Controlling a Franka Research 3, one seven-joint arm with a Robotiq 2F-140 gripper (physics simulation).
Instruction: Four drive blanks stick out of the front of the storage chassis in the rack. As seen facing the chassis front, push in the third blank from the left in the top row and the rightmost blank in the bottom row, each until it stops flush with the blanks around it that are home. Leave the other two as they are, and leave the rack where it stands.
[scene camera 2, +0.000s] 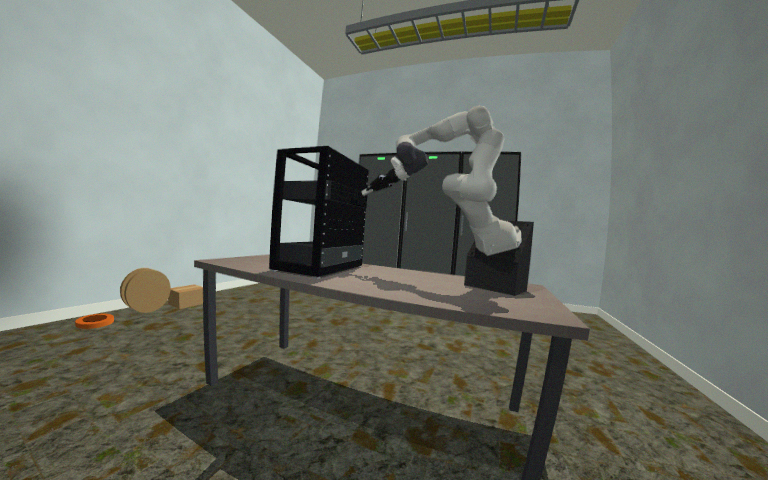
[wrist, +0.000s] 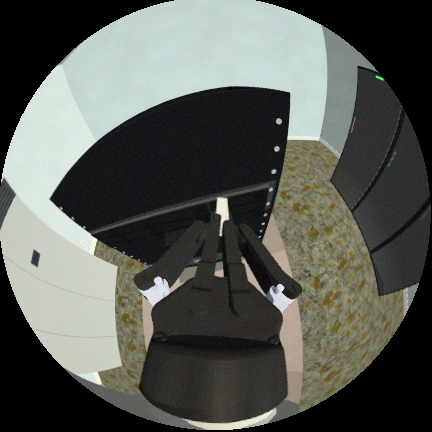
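Observation:
The black rack stands upright on the table. In the wrist view the storage chassis shows as a thin grey top edge with a very dark front below it. A faint, slightly lighter block shows on that front, left of the fingers; it may be a blank that sticks out. The other blanks are too dark or hidden behind the fingers to tell apart. My gripper is shut and empty, its pale tips together in front of the rack's face, toward its right side in the wrist view. Contact cannot be told.
The table carries the rack and the arm's black base. Tall dark cabinets stand behind. A grey lower panel sits at the rack's bottom. A tan disc, a box and an orange ring are on the floor.

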